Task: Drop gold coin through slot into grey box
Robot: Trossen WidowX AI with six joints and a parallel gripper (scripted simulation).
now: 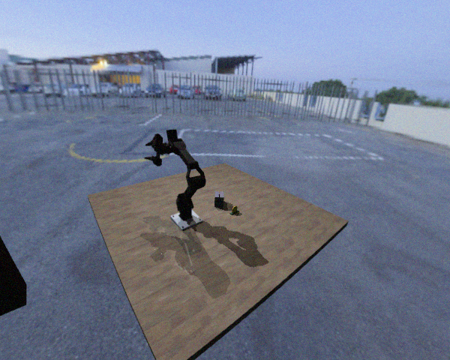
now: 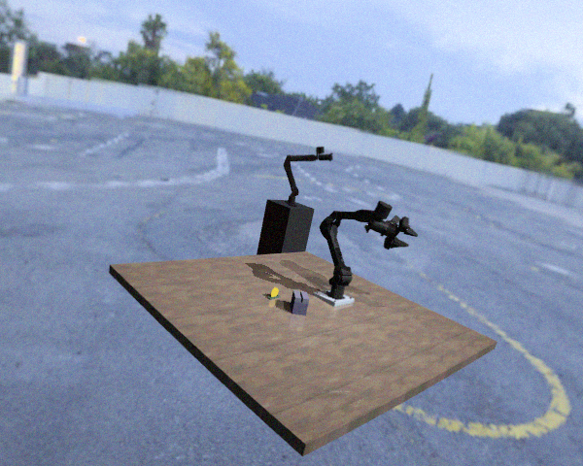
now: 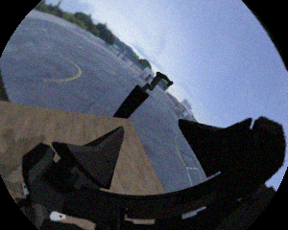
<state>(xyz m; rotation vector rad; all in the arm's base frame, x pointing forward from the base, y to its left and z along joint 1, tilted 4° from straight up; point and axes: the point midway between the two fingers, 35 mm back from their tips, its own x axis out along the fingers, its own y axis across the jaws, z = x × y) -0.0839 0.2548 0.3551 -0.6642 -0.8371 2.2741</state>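
Right now my gripper tip is 410 mm short of the gold coin, 380 mm to the left of it and 360 mm above it.
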